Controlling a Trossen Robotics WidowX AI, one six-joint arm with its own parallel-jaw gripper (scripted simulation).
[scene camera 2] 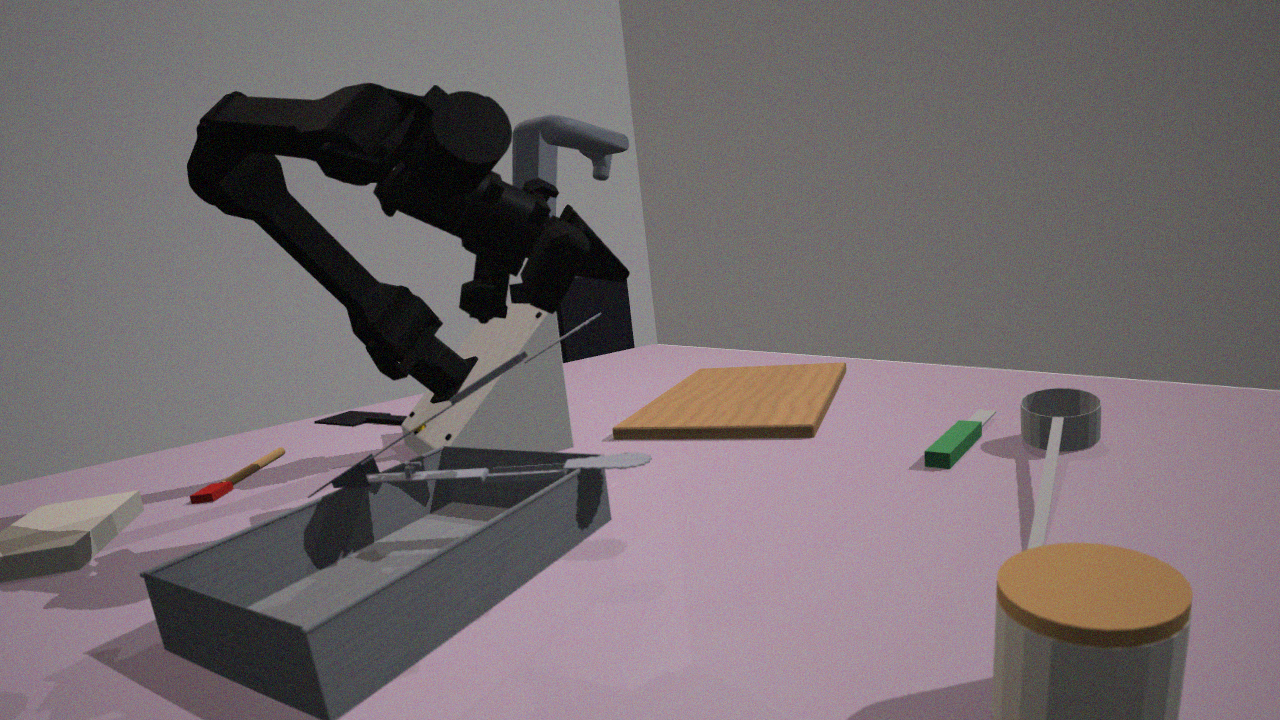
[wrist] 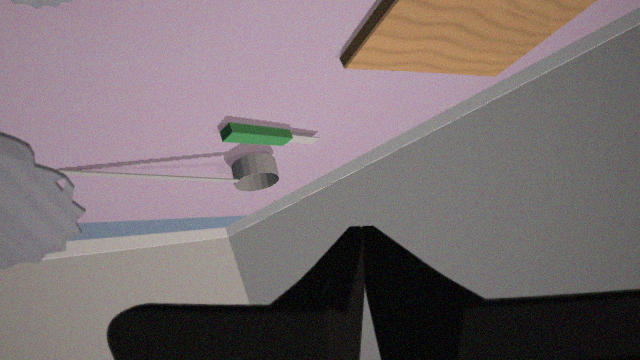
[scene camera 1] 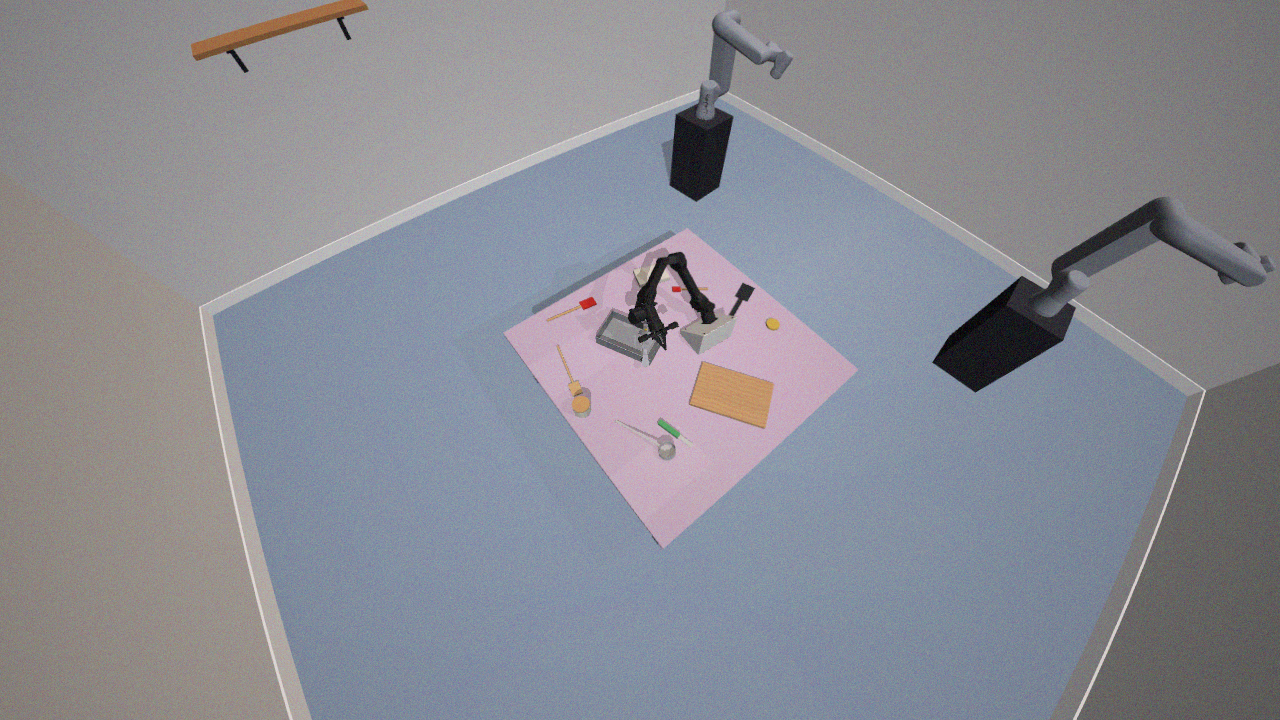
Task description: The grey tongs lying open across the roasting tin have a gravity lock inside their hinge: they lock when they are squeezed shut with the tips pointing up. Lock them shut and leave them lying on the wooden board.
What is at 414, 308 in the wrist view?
My gripper.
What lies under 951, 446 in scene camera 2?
A green-handled tool.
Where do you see a wood-lidded jar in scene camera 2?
1076, 624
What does my gripper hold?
Nothing.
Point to a wooden board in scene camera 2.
782, 401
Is my gripper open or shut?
Shut.
